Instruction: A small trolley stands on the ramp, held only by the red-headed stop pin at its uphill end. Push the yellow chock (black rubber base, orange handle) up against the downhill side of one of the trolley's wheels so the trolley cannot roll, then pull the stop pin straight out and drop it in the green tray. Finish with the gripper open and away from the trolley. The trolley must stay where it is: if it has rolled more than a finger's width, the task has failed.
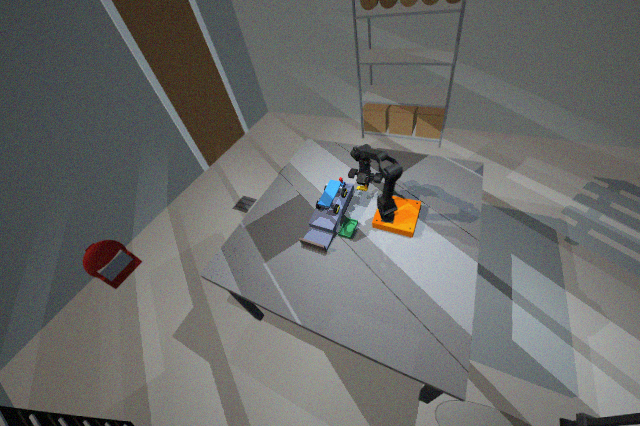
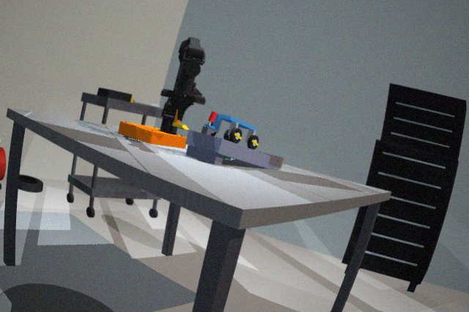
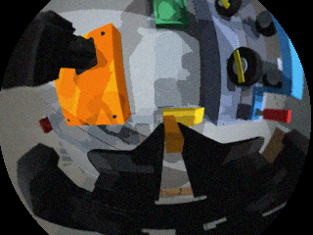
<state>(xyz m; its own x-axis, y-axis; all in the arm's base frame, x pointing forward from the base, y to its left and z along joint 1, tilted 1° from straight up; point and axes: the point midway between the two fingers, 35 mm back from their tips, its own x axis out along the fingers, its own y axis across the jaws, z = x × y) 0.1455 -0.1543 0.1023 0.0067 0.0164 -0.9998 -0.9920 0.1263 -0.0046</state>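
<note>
Now: gripper tip 140 mm short of the red-headed stop pin and 20 mm below it. Also, from my gripper tip: yellow chock: 20 mm ahead, 10 mm below; then grey ramp: 180 mm ahead, 120 mm to the left, 70 mm below; then blue trolley: 180 mm ahead, 110 mm to the left.
</note>
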